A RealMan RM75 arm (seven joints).
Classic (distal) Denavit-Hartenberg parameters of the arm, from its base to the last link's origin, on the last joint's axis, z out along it. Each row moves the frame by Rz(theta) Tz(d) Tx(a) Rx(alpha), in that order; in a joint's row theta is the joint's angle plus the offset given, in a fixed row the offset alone. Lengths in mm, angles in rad.
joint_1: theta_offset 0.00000, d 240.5, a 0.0, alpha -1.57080
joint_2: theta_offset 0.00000, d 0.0, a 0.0, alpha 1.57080
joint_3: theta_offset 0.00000, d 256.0, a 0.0, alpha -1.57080
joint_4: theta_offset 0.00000, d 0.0, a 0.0, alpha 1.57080
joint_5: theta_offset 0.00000, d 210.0, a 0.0, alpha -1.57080
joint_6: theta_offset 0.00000, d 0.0, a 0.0, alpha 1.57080
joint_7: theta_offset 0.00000, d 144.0, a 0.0, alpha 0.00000
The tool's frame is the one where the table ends.
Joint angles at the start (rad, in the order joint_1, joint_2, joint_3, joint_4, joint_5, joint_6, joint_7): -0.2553 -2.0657 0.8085 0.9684 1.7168 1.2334 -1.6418
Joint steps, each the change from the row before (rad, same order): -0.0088 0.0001 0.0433 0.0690 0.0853 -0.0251 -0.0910; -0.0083 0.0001 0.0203 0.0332 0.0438 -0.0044 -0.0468; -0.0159 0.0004 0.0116 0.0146 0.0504 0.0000 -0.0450; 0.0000 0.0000 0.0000 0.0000 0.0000 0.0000 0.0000; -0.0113 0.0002 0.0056 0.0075 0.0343 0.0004 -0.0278; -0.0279 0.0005 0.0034 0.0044 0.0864 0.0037 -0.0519; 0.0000 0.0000 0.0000 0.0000 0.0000 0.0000 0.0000; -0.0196 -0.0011 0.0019 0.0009 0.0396 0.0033 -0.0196; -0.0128 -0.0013 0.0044 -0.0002 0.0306 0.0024 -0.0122
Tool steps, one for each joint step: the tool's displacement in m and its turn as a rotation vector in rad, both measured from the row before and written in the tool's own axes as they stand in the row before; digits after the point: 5 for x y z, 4 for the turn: 0.00723 0.00262 0.00731 0.0054 -0.0719 0.0221; 0.00496 0.00238 0.00398 -0.0023 -0.0338 0.0122; 0.00257 0.00169 0.00498 -0.0035 -0.0392 0.0022; 0.00000 0.00000 0.00000 0.0000 0.0000 0.0000; 0.00155 0.00073 0.00305 -0.0002 -0.0260 0.0018; 0.00057 -0.00011 0.00616 0.0059 -0.0658 0.0053; 0.00000 0.00000 0.00000 0.0000 0.0000 0.0000; 0.00275 0.00113 0.00441 -0.0016 -0.0275 0.0104; 0.00099 0.00124 0.00343 -0.0017 -0.0240 0.0099
